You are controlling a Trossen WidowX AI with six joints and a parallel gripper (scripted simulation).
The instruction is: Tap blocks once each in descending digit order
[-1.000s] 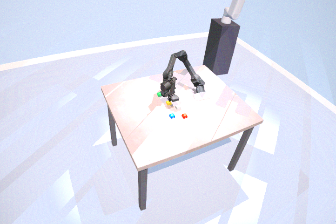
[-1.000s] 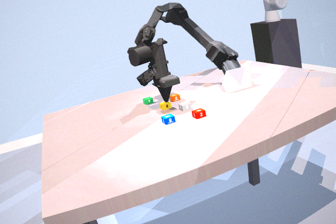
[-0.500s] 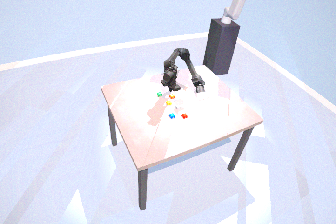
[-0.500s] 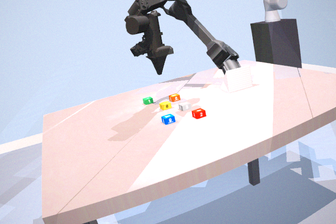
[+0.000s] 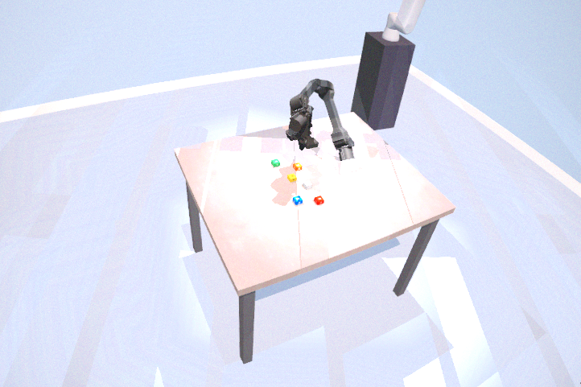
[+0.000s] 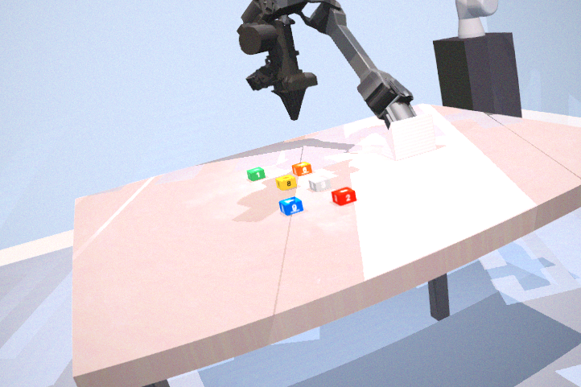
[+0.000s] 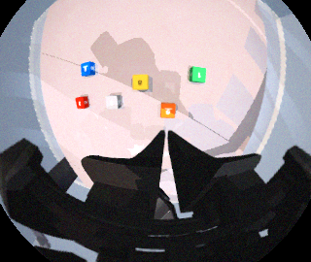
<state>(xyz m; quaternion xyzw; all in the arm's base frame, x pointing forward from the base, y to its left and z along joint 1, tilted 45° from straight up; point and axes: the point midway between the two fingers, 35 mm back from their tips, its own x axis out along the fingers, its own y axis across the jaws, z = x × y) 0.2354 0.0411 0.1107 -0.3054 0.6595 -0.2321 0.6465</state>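
Right now the orange block is 110 mm below my gripper tip and 10 mm to the right of it. The rest, counted from my gripper tip: grey block 120 mm to the left, 110 mm below; green block 110 mm below, 90 mm ahead, 70 mm to the right; yellow block 110 mm below, 60 mm to the left, 60 mm ahead.
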